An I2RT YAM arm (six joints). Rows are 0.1 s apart.
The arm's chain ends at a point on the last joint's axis. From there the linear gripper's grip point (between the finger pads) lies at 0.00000 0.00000 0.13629 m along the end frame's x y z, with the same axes.
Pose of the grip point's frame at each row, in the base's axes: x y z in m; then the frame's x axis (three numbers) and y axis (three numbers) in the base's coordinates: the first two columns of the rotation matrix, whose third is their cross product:
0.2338, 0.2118, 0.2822, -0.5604, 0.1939, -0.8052, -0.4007, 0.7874, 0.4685
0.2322, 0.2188, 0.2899, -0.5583, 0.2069, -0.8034, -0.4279, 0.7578, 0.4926
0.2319, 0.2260, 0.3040, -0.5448, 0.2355, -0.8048, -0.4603, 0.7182, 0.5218
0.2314, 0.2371, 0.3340, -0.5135, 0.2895, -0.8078, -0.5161, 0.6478, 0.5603
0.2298, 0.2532, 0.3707, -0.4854, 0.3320, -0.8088, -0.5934, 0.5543, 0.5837
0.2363, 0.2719, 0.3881, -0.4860, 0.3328, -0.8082, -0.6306, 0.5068, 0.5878
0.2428, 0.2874, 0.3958, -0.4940, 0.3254, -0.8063, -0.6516, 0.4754, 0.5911
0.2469, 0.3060, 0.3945, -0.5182, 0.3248, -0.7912, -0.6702, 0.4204, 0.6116
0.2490, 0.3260, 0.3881, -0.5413, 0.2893, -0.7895, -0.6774, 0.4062, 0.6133
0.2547, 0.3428, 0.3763, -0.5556, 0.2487, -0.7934, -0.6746, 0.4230, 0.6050
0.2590, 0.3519, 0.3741, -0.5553, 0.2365, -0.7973, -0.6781, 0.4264, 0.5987
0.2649, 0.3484, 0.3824, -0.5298, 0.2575, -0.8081, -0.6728, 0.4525, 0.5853
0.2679, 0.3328, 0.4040, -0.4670, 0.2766, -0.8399, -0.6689, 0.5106, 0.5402
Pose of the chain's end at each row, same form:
0.1350, 0.1320, 0.3318, -0.5604, 0.1939, -0.8052, -0.4007, 0.7874, 0.4685
0.1353, 0.1345, 0.3355, -0.5583, 0.2069, -0.8034, -0.4279, 0.7578, 0.4926
0.1364, 0.1368, 0.3426, -0.5448, 0.2355, -0.8048, -0.4603, 0.7182, 0.5218
0.1380, 0.1411, 0.3590, -0.5135, 0.2895, -0.8078, -0.5161, 0.6478, 0.5603
0.1423, 0.1492, 0.3805, -0.4854, 0.3320, -0.8088, -0.5934, 0.5543, 0.5837
0.1538, 0.1635, 0.3931, -0.4860, 0.3328, -0.8082, -0.6306, 0.5068, 0.5878
0.1643, 0.1760, 0.3989, -0.4940, 0.3254, -0.8063, -0.6516, 0.4754, 0.5911
0.1745, 0.1905, 0.3945, -0.5182, 0.3248, -0.7912, -0.6702, 0.4204, 0.6116
0.1811, 0.2079, 0.3914, -0.5413, 0.2893, -0.7895, -0.6774, 0.4062, 0.6133
0.1885, 0.2240, 0.3855, -0.5556, 0.2487, -0.7934, -0.6746, 0.4230, 0.6050
0.1934, 0.2329, 0.3845, -0.5553, 0.2365, -0.7973, -0.6781, 0.4264, 0.5987
0.1945, 0.2320, 0.3915, -0.5298, 0.2575, -0.8081, -0.6728, 0.4525, 0.5853
0.1891, 0.2218, 0.4113, -0.4670, 0.2766, -0.8399, -0.6689, 0.5106, 0.5402

